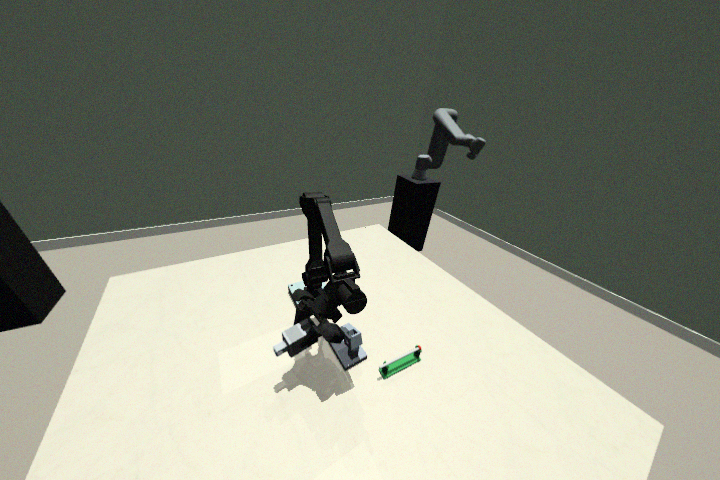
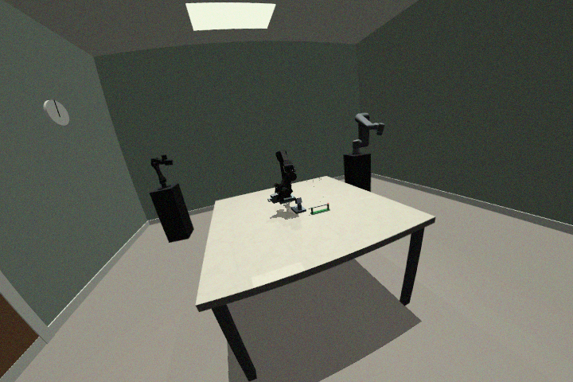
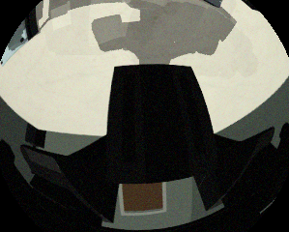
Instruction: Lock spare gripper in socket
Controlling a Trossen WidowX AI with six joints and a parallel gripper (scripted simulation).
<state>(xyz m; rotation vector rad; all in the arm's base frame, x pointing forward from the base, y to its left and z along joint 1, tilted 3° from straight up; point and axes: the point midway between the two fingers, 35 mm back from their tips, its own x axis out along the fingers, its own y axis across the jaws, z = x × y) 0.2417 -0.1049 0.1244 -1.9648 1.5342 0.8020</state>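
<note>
My gripper tip is 10 mm short of the mount, 150 mm to the right of it and 70 mm above it. The rest, counted from my gripper tip: green cradle: 110 mm ahead, 280 mm to the left, 100 mm below; then spare gripper: 10 mm above.
</note>
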